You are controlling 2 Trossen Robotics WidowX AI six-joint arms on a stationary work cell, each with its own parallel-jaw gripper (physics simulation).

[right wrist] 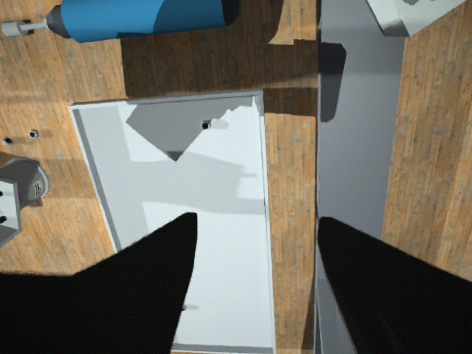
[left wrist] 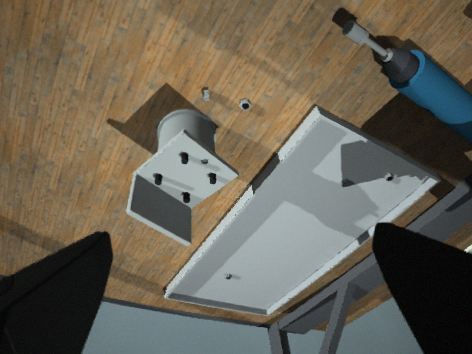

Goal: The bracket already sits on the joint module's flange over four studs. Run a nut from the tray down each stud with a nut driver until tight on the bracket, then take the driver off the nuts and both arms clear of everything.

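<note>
The bracket sits on the grey joint module. Four dark studs show through its plate in the left wrist view, with no nut visible on them. The white tray holds one nut near its far end and another nut near the other end. Two nuts lie on the table beside the module. The blue nut driver lies beyond the tray. My left gripper is wide open and empty. My right gripper is half open and empty, above the tray's edge.
A grey beam runs along the tray's side in the right wrist view. Grey frame bars stand past the table edge in the left wrist view. Part of a white object shows at the top right of the right wrist view.
</note>
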